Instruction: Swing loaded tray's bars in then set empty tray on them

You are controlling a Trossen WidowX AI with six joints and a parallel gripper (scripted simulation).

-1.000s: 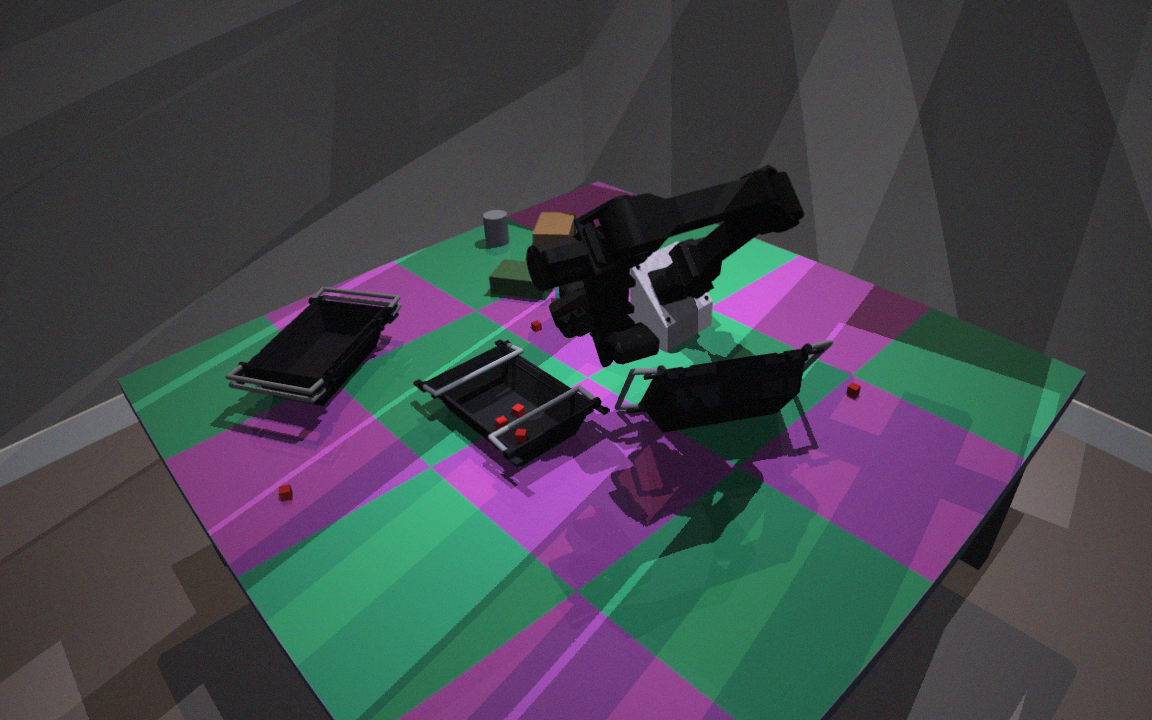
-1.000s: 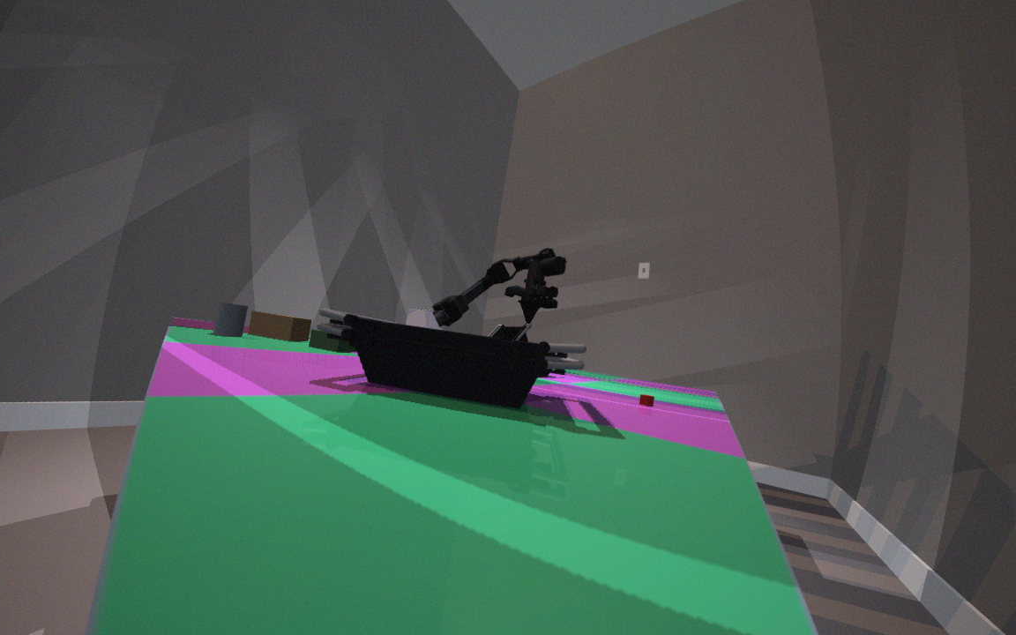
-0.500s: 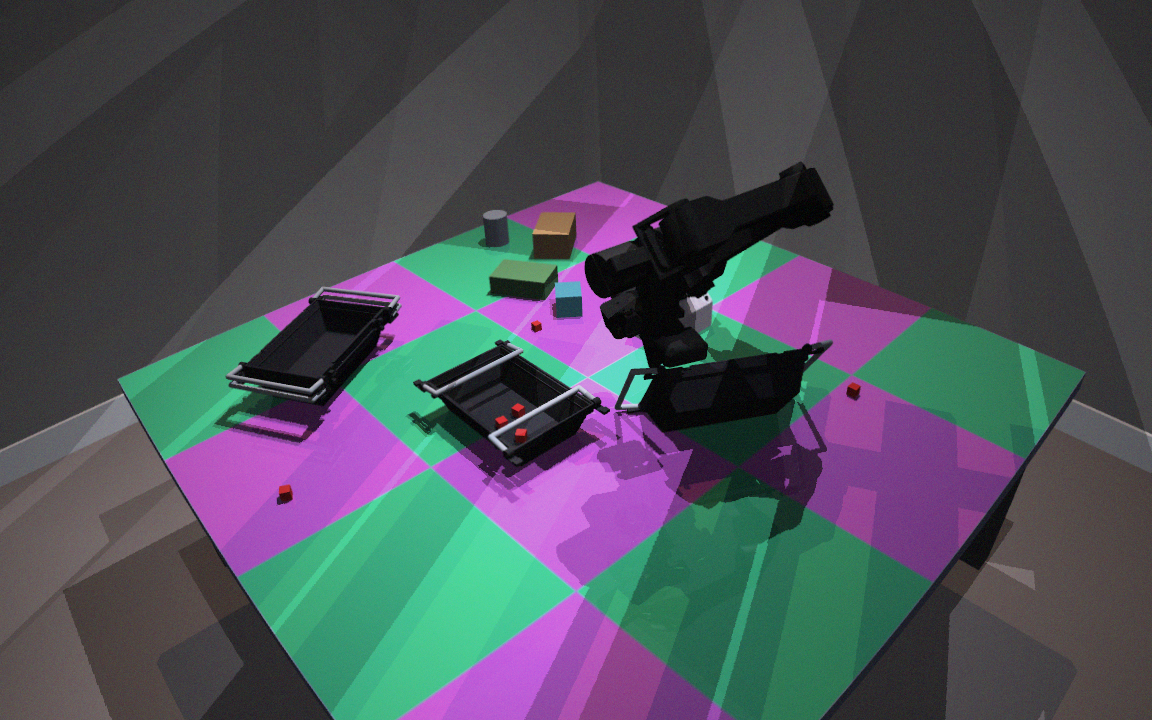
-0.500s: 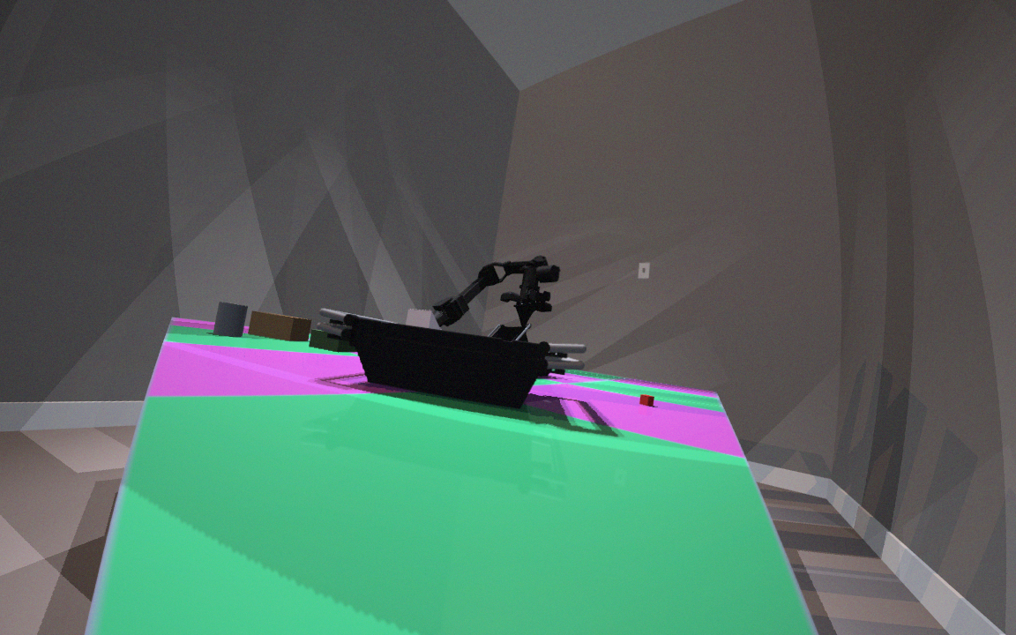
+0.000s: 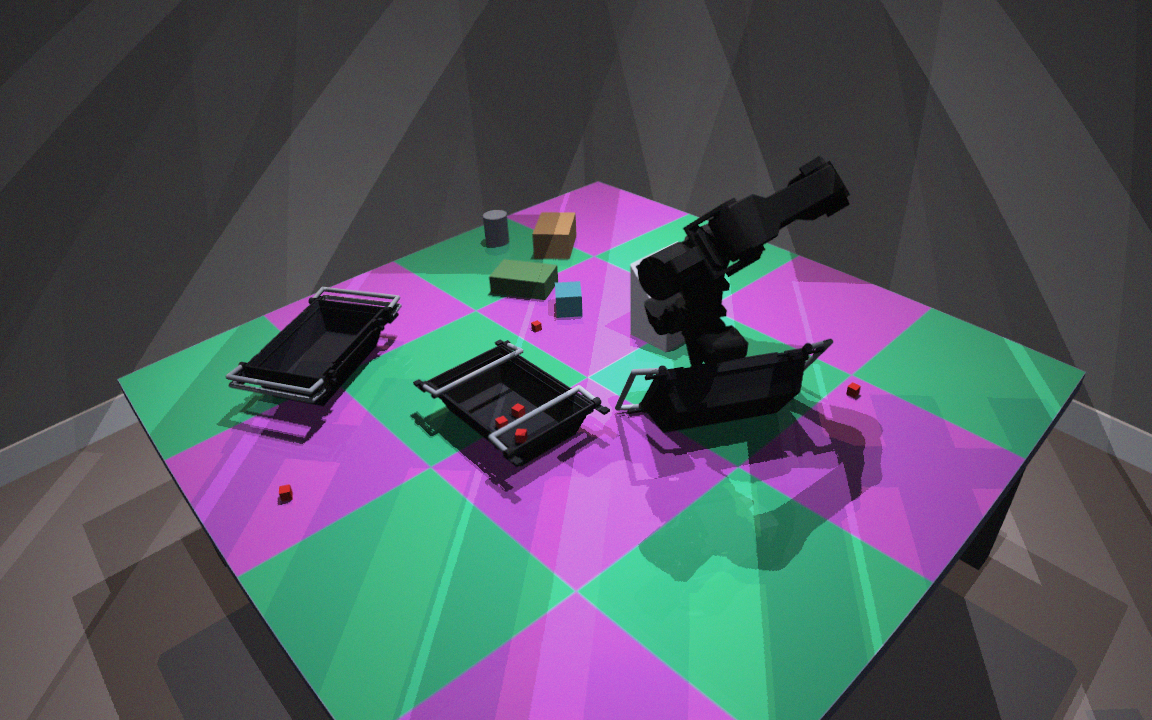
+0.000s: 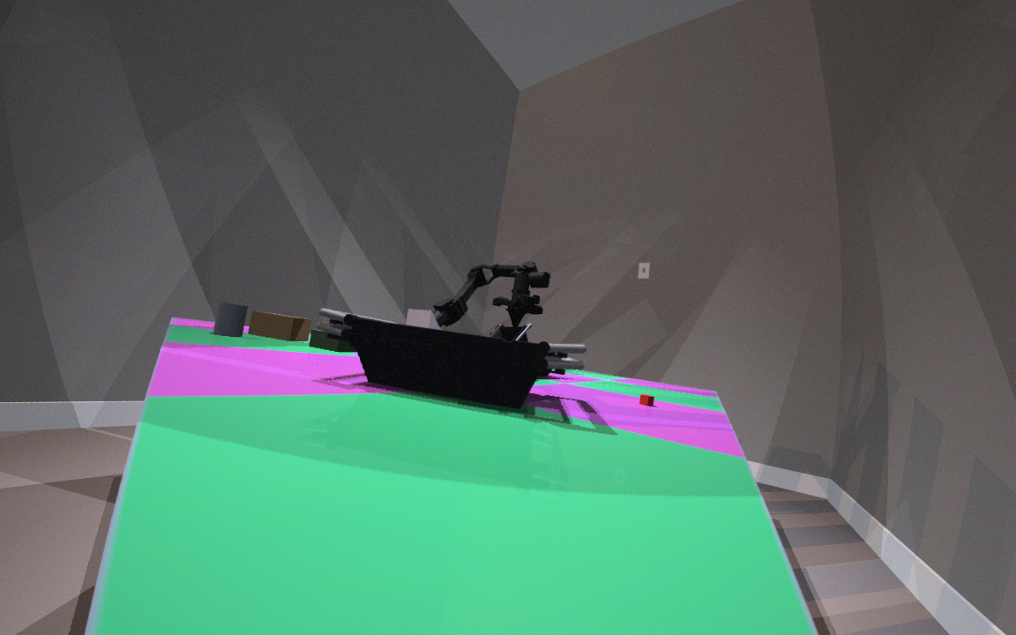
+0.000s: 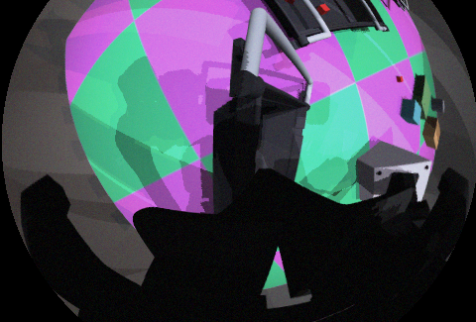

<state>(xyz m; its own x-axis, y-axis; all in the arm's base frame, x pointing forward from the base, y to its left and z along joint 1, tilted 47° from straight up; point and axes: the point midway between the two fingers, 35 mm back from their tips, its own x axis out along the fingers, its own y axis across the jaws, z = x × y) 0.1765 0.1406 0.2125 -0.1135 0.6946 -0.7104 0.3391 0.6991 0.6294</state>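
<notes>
Now: gripper tip 70 mm past the black tray, 60 mm above it and 10 mm to the left of it. From my gripper tip the other things lie so: teal cube: 430 mm to the right, 110 mm below, 80 mm behind; tan box: 680 mm to the right, 220 mm behind, 100 mm below; olive block: 570 mm to the right, 110 mm below, 60 mm behind.
</notes>
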